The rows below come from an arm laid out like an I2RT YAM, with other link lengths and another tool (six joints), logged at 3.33 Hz.
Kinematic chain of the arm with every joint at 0, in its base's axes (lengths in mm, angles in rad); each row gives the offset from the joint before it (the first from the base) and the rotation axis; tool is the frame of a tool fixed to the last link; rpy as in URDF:
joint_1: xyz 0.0 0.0 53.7 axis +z
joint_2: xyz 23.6 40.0 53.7 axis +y
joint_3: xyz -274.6 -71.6 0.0 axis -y
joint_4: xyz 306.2 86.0 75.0 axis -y
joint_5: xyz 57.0 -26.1 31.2 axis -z
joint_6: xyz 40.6 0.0 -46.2 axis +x
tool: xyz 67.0 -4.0 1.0 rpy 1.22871 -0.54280 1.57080
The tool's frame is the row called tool.
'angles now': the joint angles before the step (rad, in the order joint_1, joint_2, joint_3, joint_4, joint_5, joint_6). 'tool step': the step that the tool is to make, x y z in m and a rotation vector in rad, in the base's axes. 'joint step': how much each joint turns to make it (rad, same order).
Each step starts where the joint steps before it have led.
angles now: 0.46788 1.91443 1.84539 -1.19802 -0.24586 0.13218
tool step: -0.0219 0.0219 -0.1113 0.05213 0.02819 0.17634
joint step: 0.04299 0.00004 -0.35985 0.32589 -0.09464 -0.11608
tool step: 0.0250 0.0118 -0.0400 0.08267 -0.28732 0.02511
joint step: 0.00812 -0.00040 -0.17425 0.45083 0.05687 -0.04529
